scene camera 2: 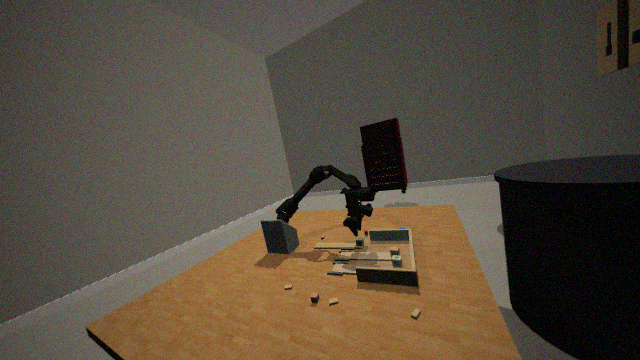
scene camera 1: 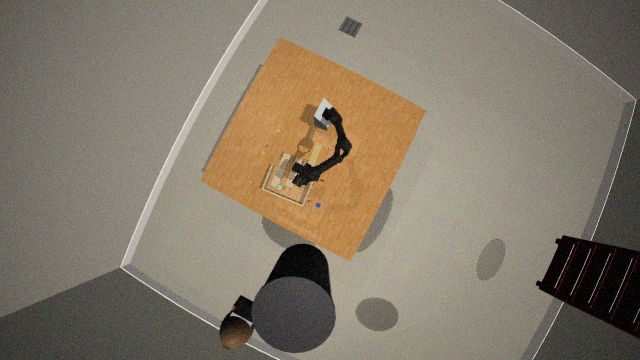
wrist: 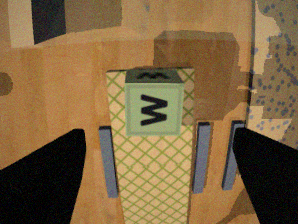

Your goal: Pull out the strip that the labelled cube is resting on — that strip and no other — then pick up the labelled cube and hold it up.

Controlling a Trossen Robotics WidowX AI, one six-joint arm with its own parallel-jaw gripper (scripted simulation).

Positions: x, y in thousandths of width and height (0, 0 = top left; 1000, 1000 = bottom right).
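Note:
Looking through the wrist camera, I can see my gripper (wrist: 542, 618), which is open and holds nothing, and there's a labelled cube (wrist: 515, 435) there as well.

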